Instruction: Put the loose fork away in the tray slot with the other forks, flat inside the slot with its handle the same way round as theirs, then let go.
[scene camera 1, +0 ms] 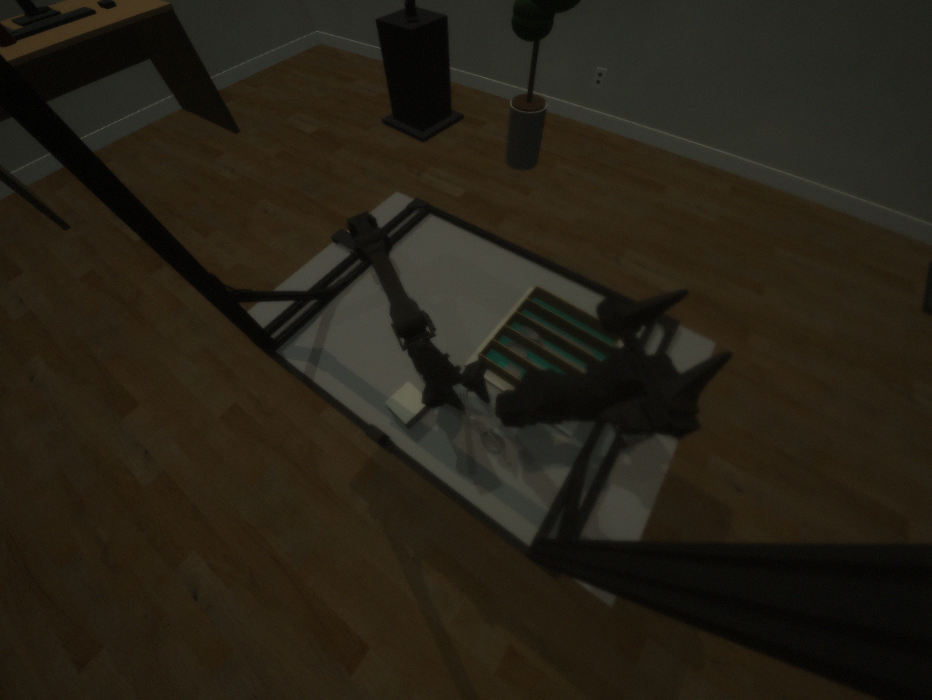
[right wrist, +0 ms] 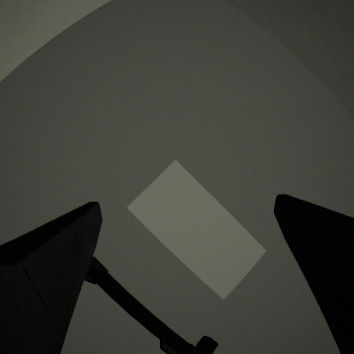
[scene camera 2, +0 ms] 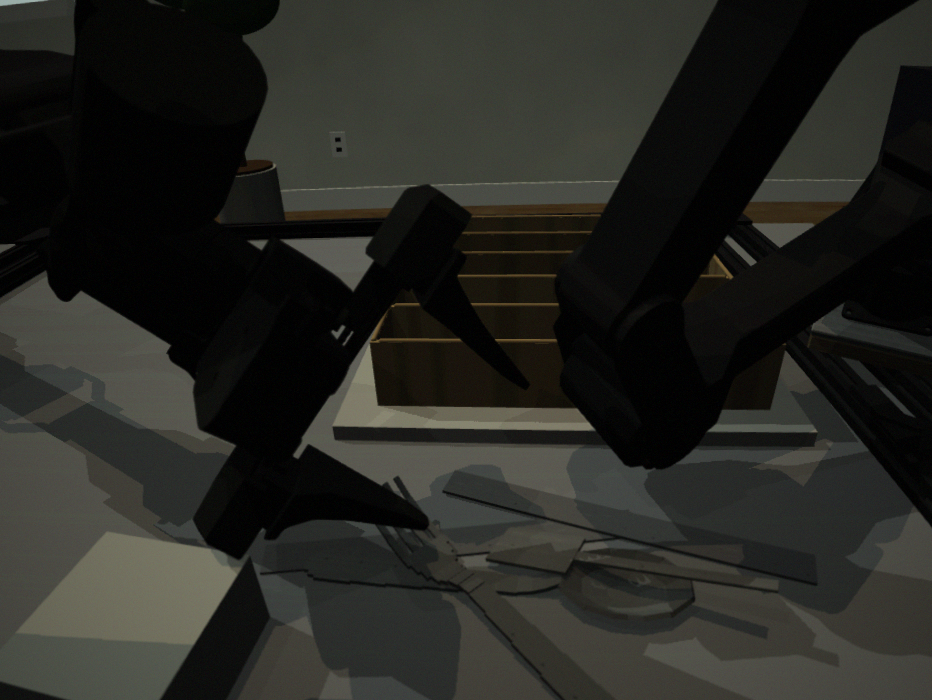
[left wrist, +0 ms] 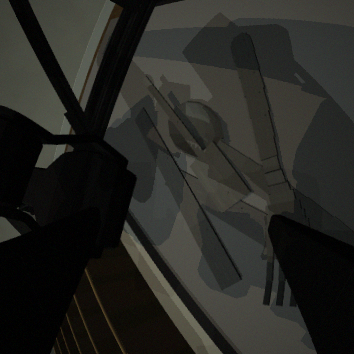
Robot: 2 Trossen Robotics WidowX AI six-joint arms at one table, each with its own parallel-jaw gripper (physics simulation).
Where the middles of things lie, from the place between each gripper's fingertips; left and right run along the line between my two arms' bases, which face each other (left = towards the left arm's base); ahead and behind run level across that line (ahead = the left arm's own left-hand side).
Right now my left hand is 100 mm past the pale block [scene camera 2: 134,611], 140 mm to the right of it and 40 mm above it. Round my left hand: wooden tray [scene camera 2: 512,261] 260 mm ahead, 40 mm to the right, 30 mm below.
The wooden tray lies 16 cm ahead of my right hand, 19 cm to the left of it and 49 cm below it. The rest, counted from my right hand: pale block: 20 cm behind, 37 cm to the left, 50 cm below.
